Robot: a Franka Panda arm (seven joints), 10 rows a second.
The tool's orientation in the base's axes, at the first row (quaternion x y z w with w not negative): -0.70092, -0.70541, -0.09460, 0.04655
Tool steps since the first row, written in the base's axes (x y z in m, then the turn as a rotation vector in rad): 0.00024, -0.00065, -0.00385, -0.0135, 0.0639, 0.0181; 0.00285, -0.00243, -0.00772, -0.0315, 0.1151, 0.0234; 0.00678, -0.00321, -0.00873, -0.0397, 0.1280, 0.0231; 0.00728, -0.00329, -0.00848, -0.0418, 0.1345, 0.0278
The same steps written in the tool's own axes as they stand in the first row. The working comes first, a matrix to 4 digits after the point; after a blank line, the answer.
The tool's axes in the first row as the columns of a matrix, in the base's axes (used below as rounded here):
-0.0131, 0.9977, 0.0669
0.9801, -0.0005, 0.1987
0.1983, 0.0682, -0.9778

-0.00140, -0.00002, 0.00365, 0.0664, -0.0123, -0.0059; -0.00395, 0.00232, 0.00726, 0.1179, -0.0299, -0.0021; -0.00497, 0.00617, 0.00835, 0.1306, -0.0381, 0.0002; -0.00500, 0.00669, 0.00813, 0.1379, -0.0399, -0.0033
